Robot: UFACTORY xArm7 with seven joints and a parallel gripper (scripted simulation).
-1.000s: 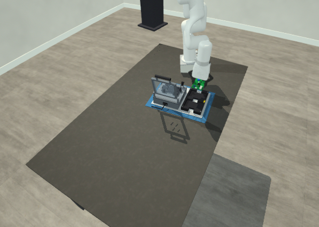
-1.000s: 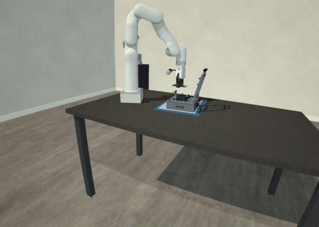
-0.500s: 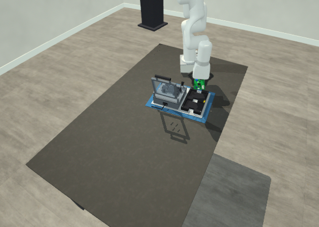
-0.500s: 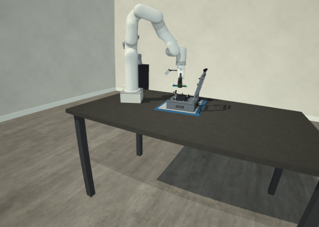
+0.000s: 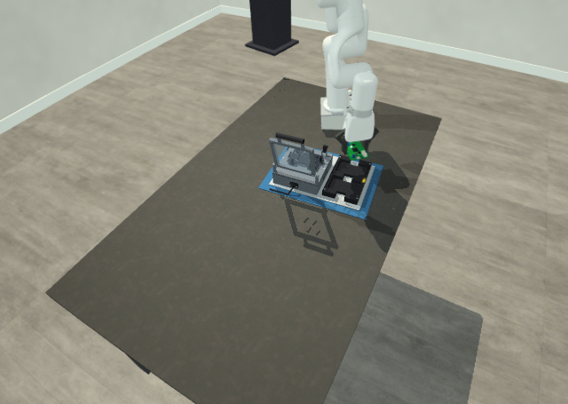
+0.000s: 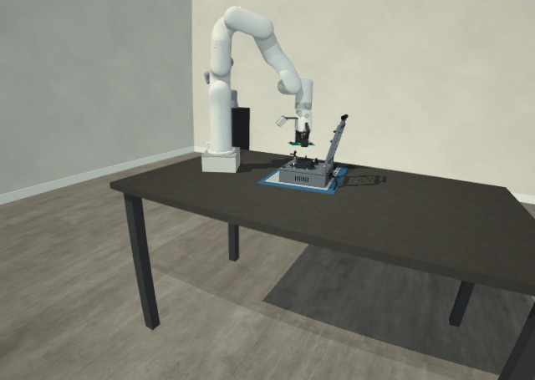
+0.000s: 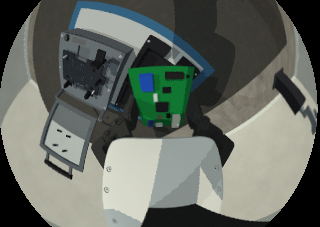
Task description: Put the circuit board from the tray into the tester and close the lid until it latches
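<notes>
Now: hand right at the green circuit board. From my hand the other things lie so: tester plate (110 mm ahead, 140 mm to the right, 50 mm below); tester (120 mm ahead, 100 mm to the right, 10 mm below); latch hook (30 mm ahead, 110 mm to the right, 40 mm below).
</notes>
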